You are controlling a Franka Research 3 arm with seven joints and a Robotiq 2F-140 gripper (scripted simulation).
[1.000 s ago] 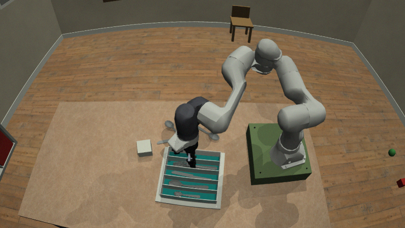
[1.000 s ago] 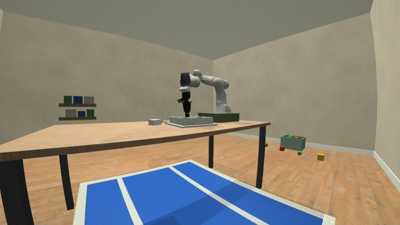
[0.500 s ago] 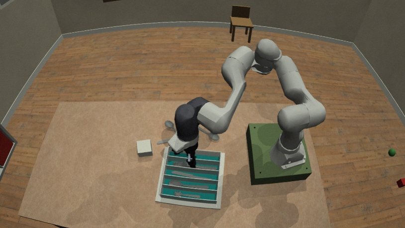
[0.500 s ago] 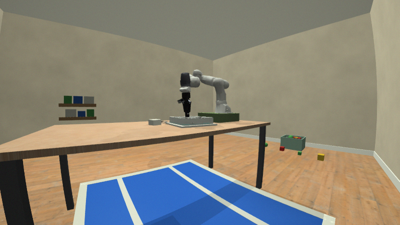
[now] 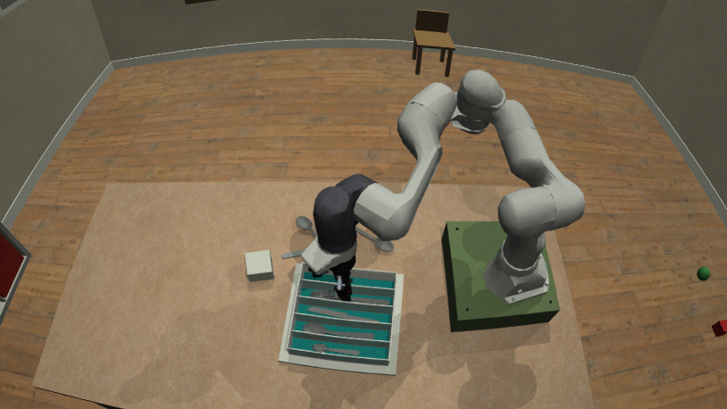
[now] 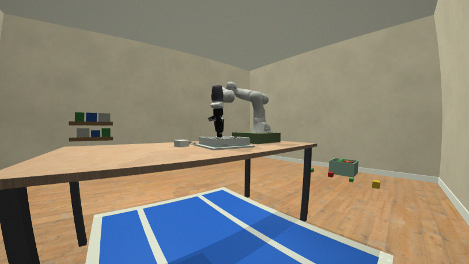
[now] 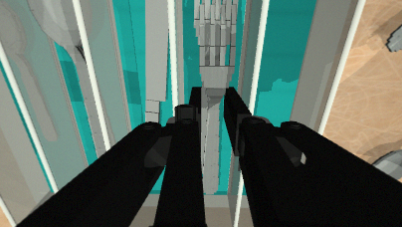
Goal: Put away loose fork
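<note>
Right now the knife is 1 cm behind my hand, 6 cm to the left of it and 5 cm below it. The rest, counted from my hand: small white box (27 cm ahead, 11 cm to the right, 5 cm below).
</note>
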